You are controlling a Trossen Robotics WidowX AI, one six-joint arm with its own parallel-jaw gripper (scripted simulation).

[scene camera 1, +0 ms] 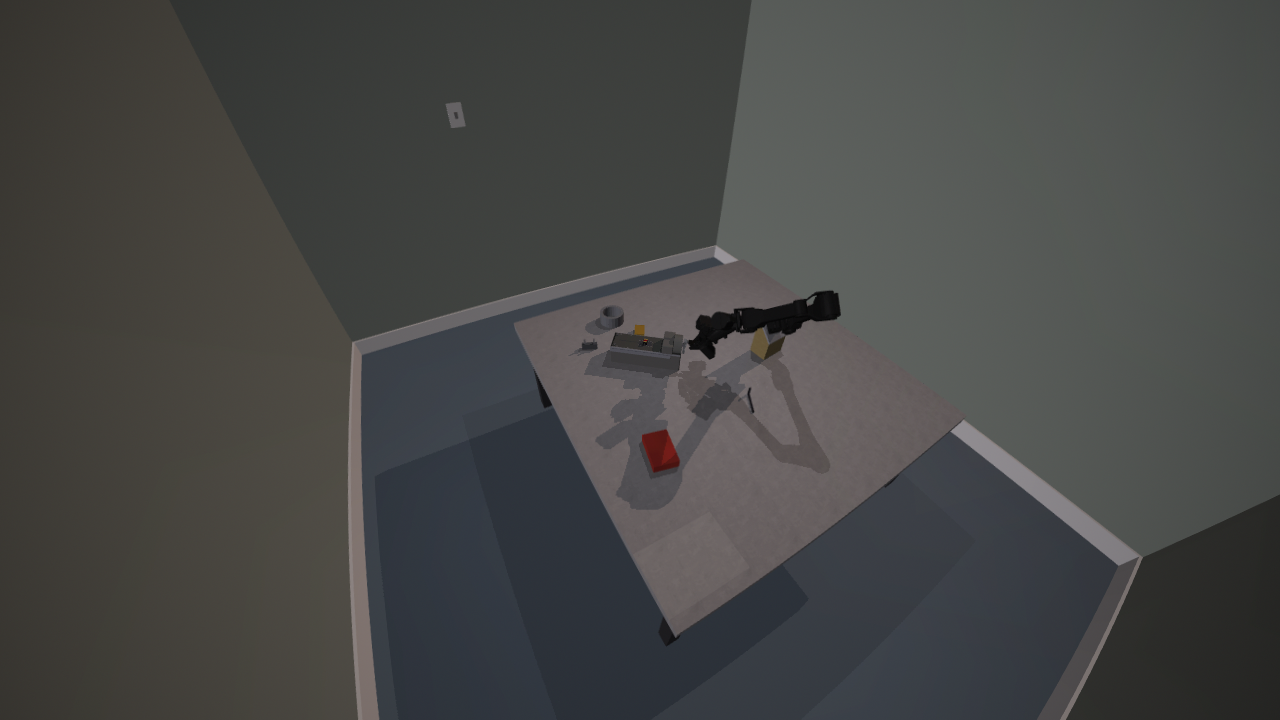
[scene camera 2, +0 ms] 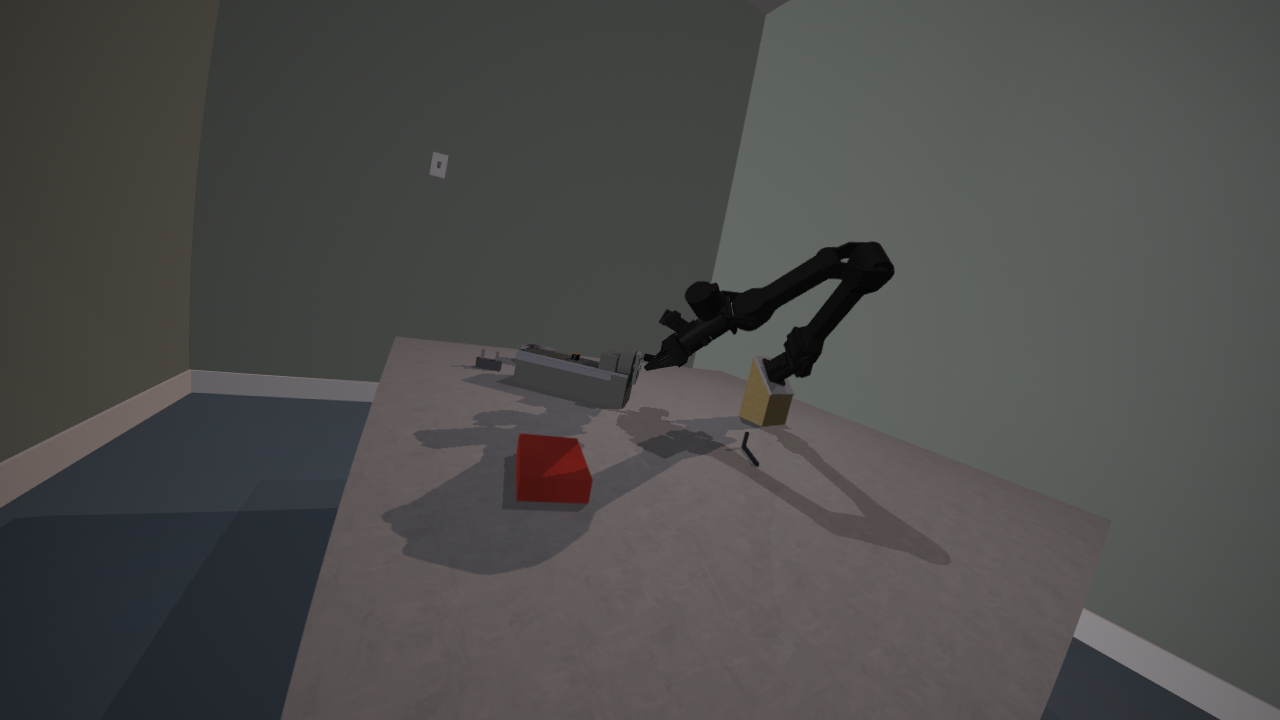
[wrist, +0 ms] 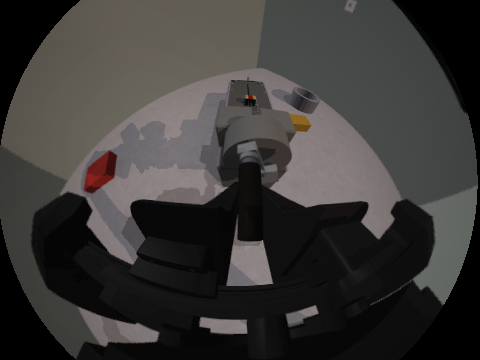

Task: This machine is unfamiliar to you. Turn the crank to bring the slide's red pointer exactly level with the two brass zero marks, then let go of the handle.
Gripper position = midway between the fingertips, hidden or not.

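My gripper [scene camera 2: 645, 368] is visible, likewise in scene camera 1 [scene camera 1: 689, 347] and in the wrist view [wrist: 246, 187]. A dark crank handle [wrist: 250, 227] is visible too.
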